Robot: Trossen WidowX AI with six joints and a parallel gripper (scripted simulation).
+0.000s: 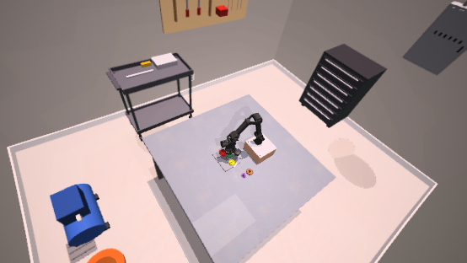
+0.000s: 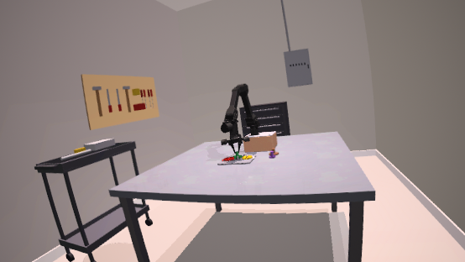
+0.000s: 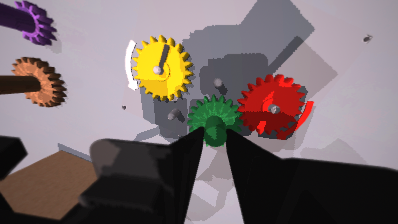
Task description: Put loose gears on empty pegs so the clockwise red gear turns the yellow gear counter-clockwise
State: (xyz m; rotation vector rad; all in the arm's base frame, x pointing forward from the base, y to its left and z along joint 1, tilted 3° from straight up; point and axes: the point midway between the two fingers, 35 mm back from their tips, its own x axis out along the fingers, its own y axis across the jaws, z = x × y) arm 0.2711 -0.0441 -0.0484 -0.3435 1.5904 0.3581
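The green gear lies 10 mm below my gripper tip. Round my gripper tip: purple gear 240 mm to the left, 20 mm below; red gear 50 mm ahead, 40 mm to the right, 20 mm below; yellow gear 80 mm to the left, 20 mm below, 20 mm ahead.
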